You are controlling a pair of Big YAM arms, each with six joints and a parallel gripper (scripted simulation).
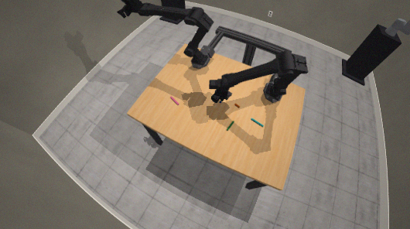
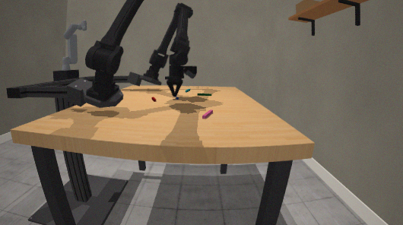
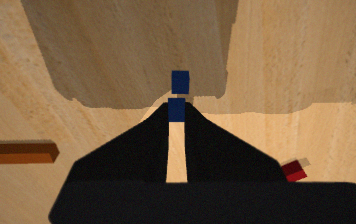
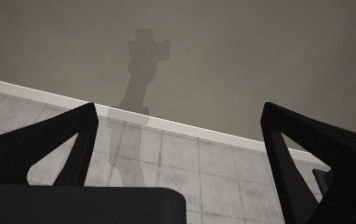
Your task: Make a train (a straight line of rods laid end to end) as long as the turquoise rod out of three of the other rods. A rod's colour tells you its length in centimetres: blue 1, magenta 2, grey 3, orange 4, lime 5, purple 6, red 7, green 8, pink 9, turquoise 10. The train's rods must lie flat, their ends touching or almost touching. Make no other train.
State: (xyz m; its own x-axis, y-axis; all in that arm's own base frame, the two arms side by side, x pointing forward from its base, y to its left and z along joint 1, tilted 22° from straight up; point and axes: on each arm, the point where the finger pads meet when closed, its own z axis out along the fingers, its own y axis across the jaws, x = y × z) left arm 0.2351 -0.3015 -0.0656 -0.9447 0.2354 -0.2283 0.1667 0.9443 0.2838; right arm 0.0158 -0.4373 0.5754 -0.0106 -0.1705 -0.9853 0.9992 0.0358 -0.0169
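Right now my left hand is 140 mm short of the green rod, 140 mm to the right of it and 20 mm above it. The rest, counted from my left hand: red rod (90 mm behind, 50 mm to the right, 20 mm below); turquoise rod (30 mm ahead, 290 mm to the left, 20 mm below); orange rod (20 mm behind, 110 mm to the left, 20 mm below).
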